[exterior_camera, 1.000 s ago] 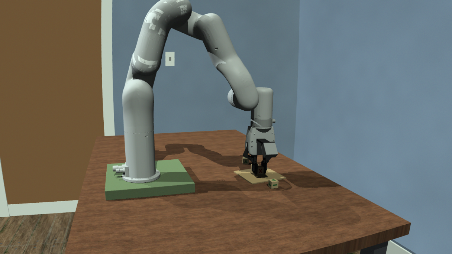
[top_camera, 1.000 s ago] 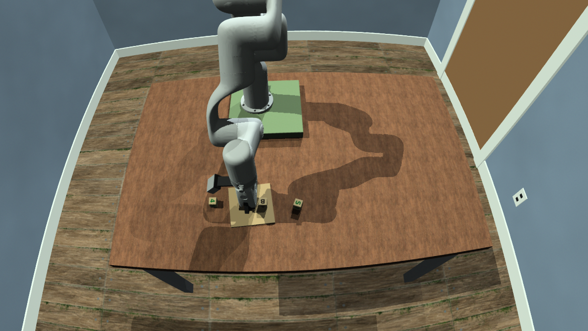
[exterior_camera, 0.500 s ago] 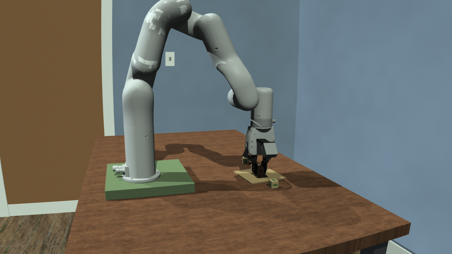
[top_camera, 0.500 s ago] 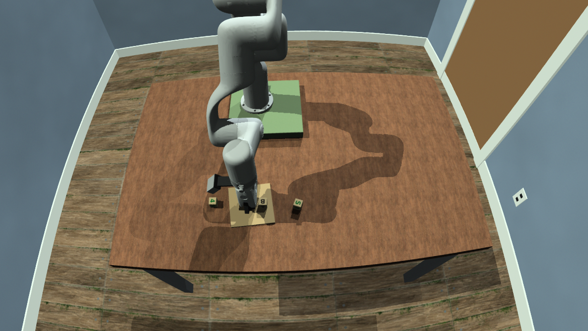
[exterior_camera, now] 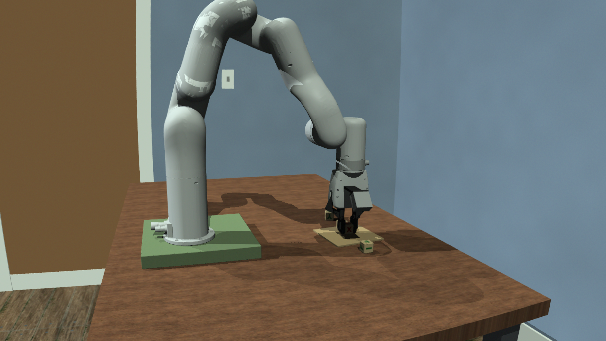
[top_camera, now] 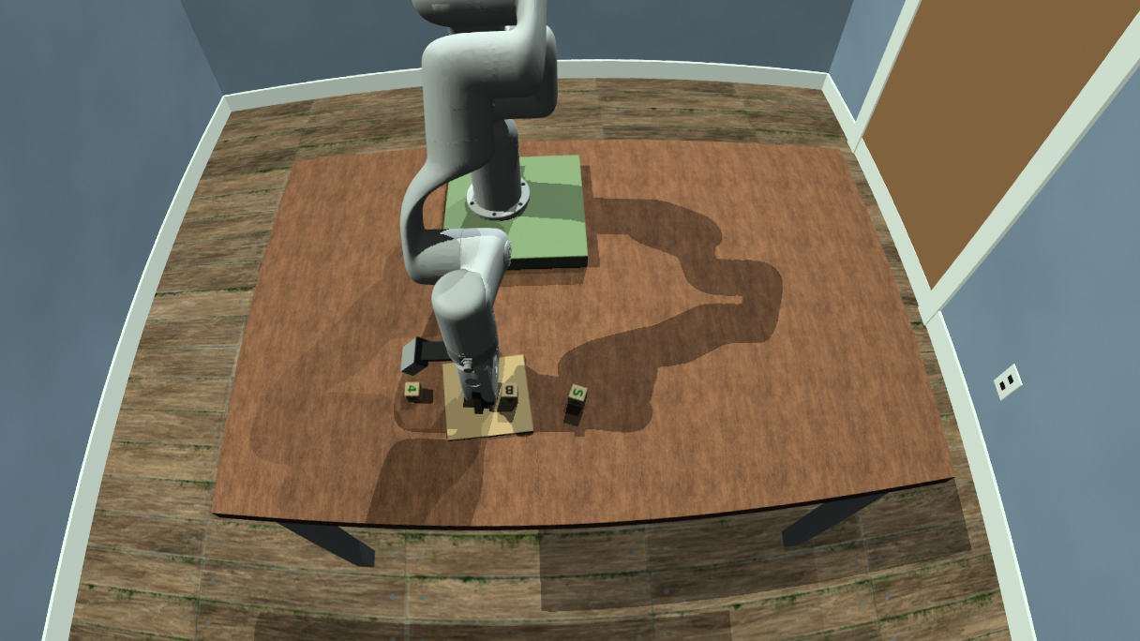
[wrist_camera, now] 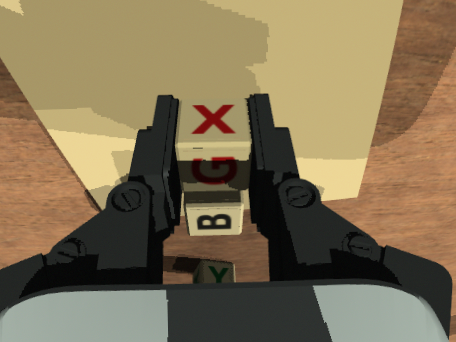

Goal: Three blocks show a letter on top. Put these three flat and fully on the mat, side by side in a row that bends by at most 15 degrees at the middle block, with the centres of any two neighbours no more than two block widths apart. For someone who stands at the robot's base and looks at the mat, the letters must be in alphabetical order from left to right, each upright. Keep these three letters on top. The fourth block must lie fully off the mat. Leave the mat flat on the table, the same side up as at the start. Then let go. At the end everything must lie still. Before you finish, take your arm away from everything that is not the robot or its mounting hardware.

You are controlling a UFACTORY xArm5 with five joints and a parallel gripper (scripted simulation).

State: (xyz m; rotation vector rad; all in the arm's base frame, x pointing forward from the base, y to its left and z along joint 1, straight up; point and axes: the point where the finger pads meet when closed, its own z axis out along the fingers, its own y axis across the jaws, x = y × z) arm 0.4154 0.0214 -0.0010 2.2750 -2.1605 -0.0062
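Now: the tan mat 30 mm below my hand. The rest, counted from my hand: cream block: 120 mm to the right, 20 mm below, 10 mm ahead.
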